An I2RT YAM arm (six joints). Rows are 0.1 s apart.
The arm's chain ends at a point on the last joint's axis. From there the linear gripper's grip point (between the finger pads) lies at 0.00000 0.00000 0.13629 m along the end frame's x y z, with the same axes.
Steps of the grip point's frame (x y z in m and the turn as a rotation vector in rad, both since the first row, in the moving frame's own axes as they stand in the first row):
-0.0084, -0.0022, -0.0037, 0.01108, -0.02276, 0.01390
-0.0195, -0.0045, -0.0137, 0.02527, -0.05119, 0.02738
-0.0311, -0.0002, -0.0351, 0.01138, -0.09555, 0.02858
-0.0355, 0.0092, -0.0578, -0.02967, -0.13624, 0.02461
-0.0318, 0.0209, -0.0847, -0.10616, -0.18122, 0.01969
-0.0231, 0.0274, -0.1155, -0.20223, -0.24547, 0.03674
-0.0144, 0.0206, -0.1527, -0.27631, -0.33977, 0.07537
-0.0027, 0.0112, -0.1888, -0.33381, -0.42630, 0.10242
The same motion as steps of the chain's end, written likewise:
-0.0053, -0.0007, -0.0037, 0.01108, -0.02276, 0.01390
-0.0126, -0.0010, -0.0135, 0.02527, -0.05119, 0.02738
-0.0181, 0.0015, -0.0345, 0.01138, -0.09555, 0.02858
-0.0169, 0.0054, -0.0565, -0.02967, -0.13624, 0.02461
-0.0071, 0.0068, -0.0817, -0.10616, -0.18122, 0.01969
0.0103, 0.0009, -0.1087, -0.20223, -0.24547, 0.03674
0.0318, -0.0141, -0.1398, -0.27631, -0.33977, 0.07537
0.0548, -0.0291, -0.1693, -0.33381, -0.42630, 0.10242

